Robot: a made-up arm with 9 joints.
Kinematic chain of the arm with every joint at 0, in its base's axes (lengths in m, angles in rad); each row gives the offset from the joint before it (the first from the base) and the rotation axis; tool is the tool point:
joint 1: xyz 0 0 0.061 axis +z
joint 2: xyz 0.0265 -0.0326 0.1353 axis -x
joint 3: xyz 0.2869 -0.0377 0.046 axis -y
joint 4: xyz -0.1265 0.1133 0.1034 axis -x
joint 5: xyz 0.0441 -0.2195 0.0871 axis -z
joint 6: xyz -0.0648 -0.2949 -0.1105 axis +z
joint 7: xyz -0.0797 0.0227 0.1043 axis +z
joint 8: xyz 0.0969 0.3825 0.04 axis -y
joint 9: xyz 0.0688 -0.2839 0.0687 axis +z
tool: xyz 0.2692 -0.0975 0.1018
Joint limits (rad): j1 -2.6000..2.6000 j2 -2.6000..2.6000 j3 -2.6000..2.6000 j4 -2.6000..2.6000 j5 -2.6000..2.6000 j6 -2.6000..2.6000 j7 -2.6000..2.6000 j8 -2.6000..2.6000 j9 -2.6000..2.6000
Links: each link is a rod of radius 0.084 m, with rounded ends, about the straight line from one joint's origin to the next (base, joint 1, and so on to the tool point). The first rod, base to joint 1, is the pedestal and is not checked.
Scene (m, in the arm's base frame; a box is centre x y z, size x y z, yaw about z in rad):
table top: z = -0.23
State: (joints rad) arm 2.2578 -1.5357 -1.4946 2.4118 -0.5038 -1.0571 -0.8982 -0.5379 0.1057
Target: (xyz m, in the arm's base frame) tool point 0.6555 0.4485 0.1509
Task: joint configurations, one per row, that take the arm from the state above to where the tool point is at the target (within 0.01 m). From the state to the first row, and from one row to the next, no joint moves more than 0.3 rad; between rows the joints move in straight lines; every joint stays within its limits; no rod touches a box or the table.
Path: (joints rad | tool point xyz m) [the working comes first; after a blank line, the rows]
Joints at the target: 1.9549 -2.1413 -1.0586 2.5493 0.2139 -1.6235 -1.5182 -0.5461 -0.2049
Straight joint move there: clear.

1: 2.1568 -1.7376 -1.3493 2.4576 -0.2646 -1.2459 -1.1049 -0.5406 0.0022 | 0.0972 1.0248 0.9018
2: 2.0559 -1.9395 -1.2039 2.5035 -0.0253 -1.4347 -1.3116 -0.5434 -0.1013 | 0.5933 0.8412 0.5148
3: 1.9549 -2.1413 -1.0586 2.5493 0.2139 -1.6235 -1.5182 -0.5461 -0.2049 | 0.6555 0.4485 0.1509

